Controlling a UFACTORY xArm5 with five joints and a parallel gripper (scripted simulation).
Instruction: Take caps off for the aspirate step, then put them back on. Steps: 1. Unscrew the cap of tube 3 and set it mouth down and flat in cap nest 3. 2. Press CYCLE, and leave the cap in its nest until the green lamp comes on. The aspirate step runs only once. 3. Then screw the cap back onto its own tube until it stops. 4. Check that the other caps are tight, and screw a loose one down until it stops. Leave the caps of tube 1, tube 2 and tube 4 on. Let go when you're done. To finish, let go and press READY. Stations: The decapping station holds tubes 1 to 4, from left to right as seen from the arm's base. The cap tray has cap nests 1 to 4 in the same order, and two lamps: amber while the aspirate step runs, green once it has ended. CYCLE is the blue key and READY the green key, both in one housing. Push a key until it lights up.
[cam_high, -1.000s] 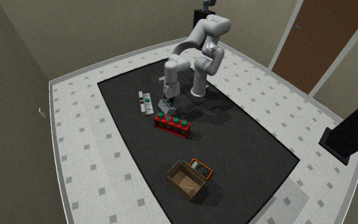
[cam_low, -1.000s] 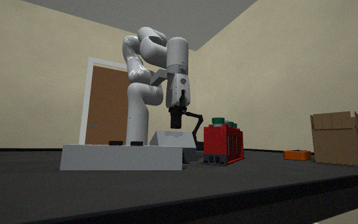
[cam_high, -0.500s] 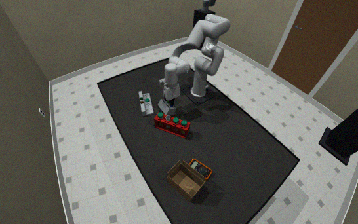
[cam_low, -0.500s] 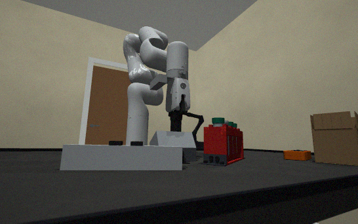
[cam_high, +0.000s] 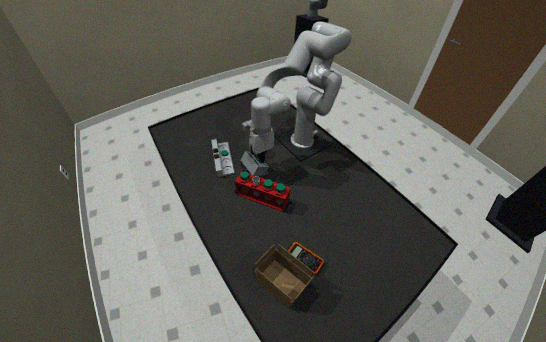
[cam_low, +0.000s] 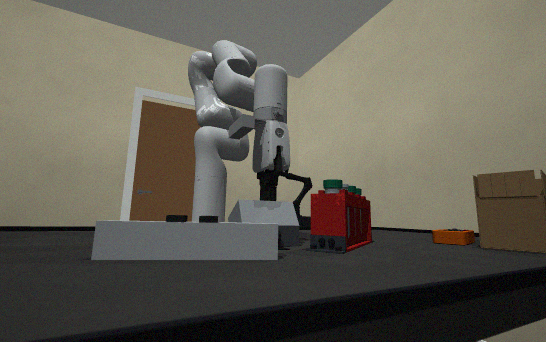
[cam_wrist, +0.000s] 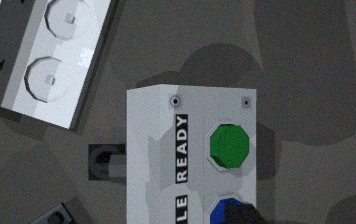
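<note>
The blue CYCLE key lies 3 cm below my hand. Also, from my hand: grey key housing (2 cm ahead, 2 cm to the right, 4 cm below); green READY key (4 cm to the right, 3 cm below); orange meter (13 cm ahead, 45 cm to the left, 8 cm below).
</note>
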